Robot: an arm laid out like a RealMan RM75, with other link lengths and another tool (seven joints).
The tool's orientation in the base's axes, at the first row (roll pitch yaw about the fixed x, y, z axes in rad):
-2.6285 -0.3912 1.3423
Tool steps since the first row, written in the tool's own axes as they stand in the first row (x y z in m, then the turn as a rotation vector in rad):
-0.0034 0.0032 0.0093 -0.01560 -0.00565 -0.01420
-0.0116 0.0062 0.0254 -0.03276 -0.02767 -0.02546
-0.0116 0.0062 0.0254 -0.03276 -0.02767 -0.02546
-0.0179 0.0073 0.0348 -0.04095 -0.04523 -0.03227
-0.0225 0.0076 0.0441 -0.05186 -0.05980 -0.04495
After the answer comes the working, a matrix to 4 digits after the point.
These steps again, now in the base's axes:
-0.0016 0.0009 -0.0102 -0.00258 -0.02014 0.00805
-0.0071 0.0005 -0.0277 -0.02126 -0.04015 0.02057
-0.0071 0.0005 -0.0277 -0.02126 -0.04015 0.02057
-0.0113 -0.0011 -0.0382 -0.03587 -0.05022 0.03090
-0.0157 -0.0012 -0.0475 -0.04603 -0.06534 0.04357

The tool's axes in the first row as the columns of a matrix, in the base's axes (rounded; the answer above uses it unrounded):
0.2094 0.8910 -0.4029
0.9004 -0.0150 0.4348
0.3813 -0.4538 -0.8054

